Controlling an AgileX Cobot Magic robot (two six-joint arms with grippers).
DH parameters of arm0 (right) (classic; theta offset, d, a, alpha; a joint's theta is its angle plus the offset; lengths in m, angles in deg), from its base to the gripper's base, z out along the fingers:
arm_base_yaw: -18.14 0.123 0 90
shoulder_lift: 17.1 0 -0.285 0
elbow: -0.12 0 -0.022 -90
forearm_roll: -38.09 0.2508 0 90
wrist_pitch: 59.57 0 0.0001 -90
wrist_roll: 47.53 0.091 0 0
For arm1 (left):
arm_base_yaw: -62.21 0.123 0 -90
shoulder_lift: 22.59 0 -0.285 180
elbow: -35.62 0 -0.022 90
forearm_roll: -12.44 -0.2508 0 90
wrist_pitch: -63.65 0 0.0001 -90
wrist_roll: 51.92 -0.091 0 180
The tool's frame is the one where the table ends.
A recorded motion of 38 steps. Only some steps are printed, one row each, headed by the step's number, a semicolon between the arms.
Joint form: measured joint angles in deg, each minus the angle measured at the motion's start. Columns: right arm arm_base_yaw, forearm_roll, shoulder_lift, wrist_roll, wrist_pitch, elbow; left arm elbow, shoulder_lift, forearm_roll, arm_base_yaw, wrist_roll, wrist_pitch.
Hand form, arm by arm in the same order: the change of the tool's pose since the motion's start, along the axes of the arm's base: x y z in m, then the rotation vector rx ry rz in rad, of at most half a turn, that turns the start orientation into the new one. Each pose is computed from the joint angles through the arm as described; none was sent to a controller.
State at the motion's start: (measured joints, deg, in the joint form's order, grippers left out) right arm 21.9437 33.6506 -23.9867 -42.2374 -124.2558 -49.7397; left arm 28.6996 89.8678 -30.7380 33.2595 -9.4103 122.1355
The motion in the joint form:
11: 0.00 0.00 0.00 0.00 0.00 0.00; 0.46 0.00 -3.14 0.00 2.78 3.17
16: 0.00 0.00 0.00 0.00 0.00 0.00; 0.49 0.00 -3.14 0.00 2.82 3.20
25: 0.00 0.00 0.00 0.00 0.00 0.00; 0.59 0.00 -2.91 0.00 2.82 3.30
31: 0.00 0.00 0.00 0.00 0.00 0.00; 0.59 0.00 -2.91 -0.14 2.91 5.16
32: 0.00 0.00 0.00 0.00 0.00 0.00; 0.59 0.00 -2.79 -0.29 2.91 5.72
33: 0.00 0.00 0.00 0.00 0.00 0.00; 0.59 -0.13 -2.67 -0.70 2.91 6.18
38: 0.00 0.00 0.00 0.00 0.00 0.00; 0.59 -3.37 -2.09 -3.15 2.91 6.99
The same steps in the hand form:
11: 0.0000 0.0000 0.0000 0.0000 0.0000 0.0000; 0.0008 0.0051 0.0052 0.0535 -0.0277 0.0452
16: 0.0000 0.0000 0.0000 0.0000 0.0000 0.0000; 0.0008 0.0051 0.0053 0.0533 -0.0282 0.0461
25: 0.0000 0.0000 0.0000 0.0000 0.0000 0.0000; 0.0008 0.0049 0.0055 0.0505 -0.0272 0.0491
31: 0.0000 0.0000 0.0000 0.0000 0.0000 0.0000; -0.0015 0.0063 0.0060 0.0713 -0.0138 0.0678
32: 0.0000 0.0000 0.0000 0.0000 0.0000 0.0000; -0.0025 0.0060 0.0060 0.0761 -0.0086 0.0721
33: 0.0000 0.0000 0.0000 0.0000 0.0000 0.0000; -0.0041 0.0042 0.0068 0.0787 -0.0063 0.0709
38: 0.0000 0.0000 0.0000 0.0000 0.0000 0.0000; -0.0158 -0.0060 0.0258 0.0495 -0.0442 0.0433

